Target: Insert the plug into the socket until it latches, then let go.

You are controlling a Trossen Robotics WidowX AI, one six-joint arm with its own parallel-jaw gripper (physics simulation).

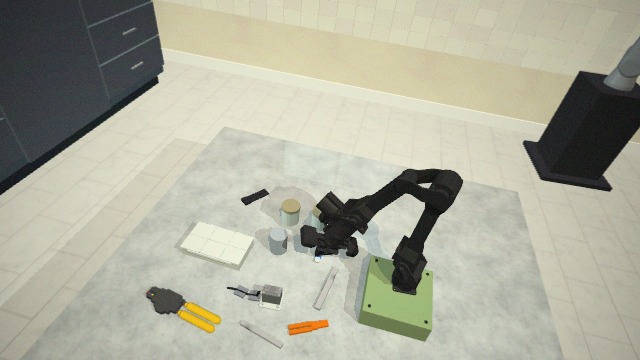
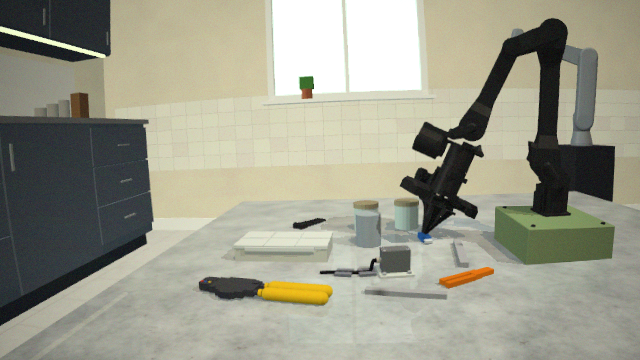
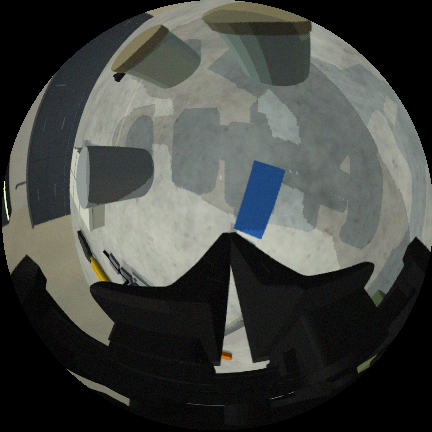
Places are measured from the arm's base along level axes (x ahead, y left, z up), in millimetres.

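Pixels of known places: gripper, fingertip midpoint: [image 1: 315, 254] [image 2: 423, 233] [image 3: 228, 238]; arm's base, link origin: [image 1: 404, 283] [image 2: 550, 212].
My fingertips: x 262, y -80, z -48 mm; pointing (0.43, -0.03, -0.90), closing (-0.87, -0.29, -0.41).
For each thing: its middle in the pictures, then the offset to it from my fingertips. "pt": a spot on its surface instead.
- dark grey block, body centre: [image 2: 392, 260] [image 1: 270, 294] dy +166, dx +100, dz +0 mm
- small blue-and-white piece, body centre: [image 3: 255, 212] [image 2: 425, 238] [image 1: 318, 253] dy -17, dx -8, dz -16 mm
- grey cylinder, body centre: [image 3: 111, 173] [image 2: 368, 229] [image 1: 278, 241] dy -14, dx +122, dz +13 mm
- white tiled box, body centre: [image 2: 285, 245] [image 3: 82, 180] [image 1: 218, 245] dy +31, dx +301, dz -5 mm
- yellow-handled pliers, surface spot: [image 2: 265, 290] [image 1: 181, 314] pt dy +269, dx +310, dz -5 mm
- orange tool, body centre: [image 2: 468, 276] [image 1: 308, 326] dy +226, dx -19, dz -18 mm
- black strip, body centre: [image 2: 309, 222] [image 1: 255, 196] dy -222, dx +258, dz -15 mm
Two small grey connector pieces, a left one [image 1: 241, 291] [image 2: 343, 272] and a right one [image 1: 254, 293] [image 2: 367, 273], lie end to end on black cable beside a dark grey block [image 1: 272, 294] [image 2: 395, 259] on a white base. They look like the plug and socket, but I cannot tell which is which or whether they are joined. A small blue-and-white piece [image 1: 318, 258] [image 2: 424, 237] [image 3: 260, 200] lies on the table. My gripper [image 2: 425, 233] [image 3: 228, 238] is shut and empty, its tips low beside the blue piece's near end; contact is unclear.
A grey cylinder [image 1: 278, 241] [image 2: 368, 229] [image 3: 117, 175] and two lidded jars stand near the gripper. A white tiled box [image 1: 217, 243] [image 2: 283, 246], yellow-handled pliers [image 1: 185, 307] [image 2: 265, 290], two grey bars, an orange tool [image 1: 308, 327] [image 2: 466, 277] and a black strip [image 1: 255, 196] [image 2: 309, 223] lie around.
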